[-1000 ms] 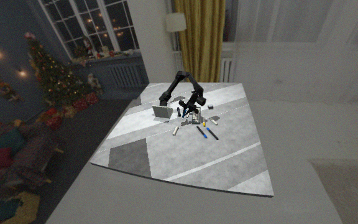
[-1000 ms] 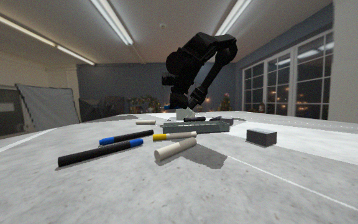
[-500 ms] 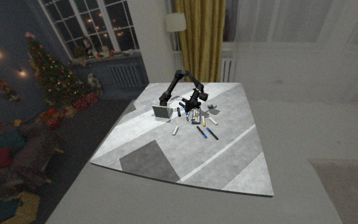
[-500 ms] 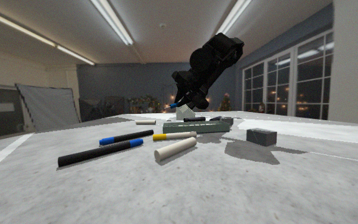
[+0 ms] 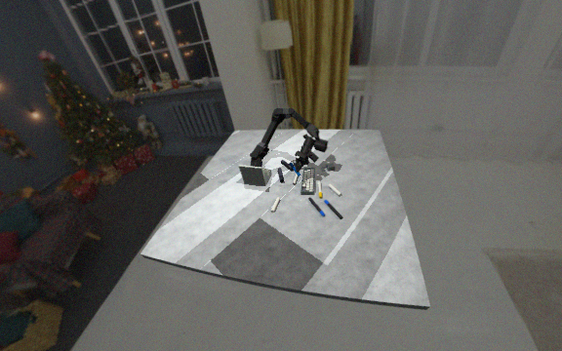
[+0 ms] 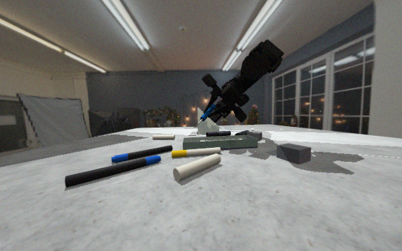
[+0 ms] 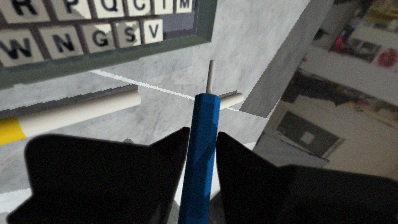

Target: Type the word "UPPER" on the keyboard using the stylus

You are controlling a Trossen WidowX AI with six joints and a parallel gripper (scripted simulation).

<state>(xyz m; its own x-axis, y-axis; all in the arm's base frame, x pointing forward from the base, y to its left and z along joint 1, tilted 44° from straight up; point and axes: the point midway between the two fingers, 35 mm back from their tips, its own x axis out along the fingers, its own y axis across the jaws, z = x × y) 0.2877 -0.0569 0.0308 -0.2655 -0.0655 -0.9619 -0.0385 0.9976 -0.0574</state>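
Now: the thin metal tip 30 mm ahead of my gripper tip, 20 mm to the right of it and 20 mm below it. Round my gripper tip: grey block (180 mm ahead, 180 mm to the left, 90 mm below); blue stylus (10 mm ahead, 10 mm to the right, 10 mm below).
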